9 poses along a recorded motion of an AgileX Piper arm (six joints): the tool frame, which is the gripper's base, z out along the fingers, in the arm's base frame.
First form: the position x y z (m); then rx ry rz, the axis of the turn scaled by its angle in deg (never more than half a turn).
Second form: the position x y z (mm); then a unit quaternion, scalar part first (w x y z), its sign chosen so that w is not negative. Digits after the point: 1 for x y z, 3 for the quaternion.
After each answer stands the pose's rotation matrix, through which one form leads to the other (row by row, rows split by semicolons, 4 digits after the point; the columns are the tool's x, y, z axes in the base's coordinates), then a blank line. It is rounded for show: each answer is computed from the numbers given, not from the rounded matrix.
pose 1, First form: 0.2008 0.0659 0.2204 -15.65 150.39 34.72
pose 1, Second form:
200.8 65.9 220.4 0.215 -0.099 0.947 0.219
-0.8879 -0.2806 0.3645; -0.0924 0.8851 0.4562; -0.4506 0.3714 -0.8118

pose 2, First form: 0.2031 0.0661 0.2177 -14.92 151.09 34.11
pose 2, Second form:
203.1 66.1 217.7 0.211 -0.094 0.949 0.214
-0.8932 -0.2684 0.3608; -0.0874 0.8906 0.4463; -0.4411 0.3671 -0.8189

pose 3, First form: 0.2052 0.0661 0.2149 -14.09 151.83 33.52
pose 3, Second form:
205.2 66.1 214.9 0.207 -0.088 0.951 0.210
-0.8988 -0.2549 0.3565; -0.0811 0.8962 0.4363; -0.4307 0.3632 -0.8262

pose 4, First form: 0.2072 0.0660 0.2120 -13.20 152.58 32.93
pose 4, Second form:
207.2 66.0 212.0 0.202 -0.083 0.954 0.206
-0.9045 -0.2407 0.3521; -0.0741 0.9016 0.4261; -0.4200 0.3593 -0.8333

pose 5, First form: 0.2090 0.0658 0.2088 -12.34 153.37 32.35
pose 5, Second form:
209.0 65.8 208.8 0.197 -0.077 0.956 0.202
-0.9102 -0.2268 0.3465; -0.0675 0.9068 0.4161; -0.4086 0.3554 -0.8407

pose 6, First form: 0.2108 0.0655 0.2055 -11.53 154.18 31.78
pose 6, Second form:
210.8 65.5 205.5 0.192 -0.072 0.959 0.198
-0.9159 -0.2134 0.3401; -0.0615 0.9116 0.4064; -0.3967 0.3513 -0.8481

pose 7, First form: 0.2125 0.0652 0.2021 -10.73 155.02 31.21
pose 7, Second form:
212.5 65.2 202.1 0.187 -0.067 0.961 0.193
-0.9215 -0.2000 0.3328; -0.0556 0.9163 0.3966; -0.3843 0.3470 -0.8555

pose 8, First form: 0.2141 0.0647 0.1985 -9.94 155.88 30.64
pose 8, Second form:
214.1 64.7 198.5 0.181 -0.061 0.963 0.189
-0.9271 -0.1868 0.3249; -0.0499 0.9208 0.3869; -0.3714 0.3425 -0.8630

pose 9, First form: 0.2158 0.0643 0.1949 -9.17 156.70 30.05
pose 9, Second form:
215.8 64.3 194.9 0.175 -0.056 0.965 0.185
-0.9322 -0.1739 0.3173; -0.0442 0.9251 0.3772; -0.3592 0.3376 -0.8701

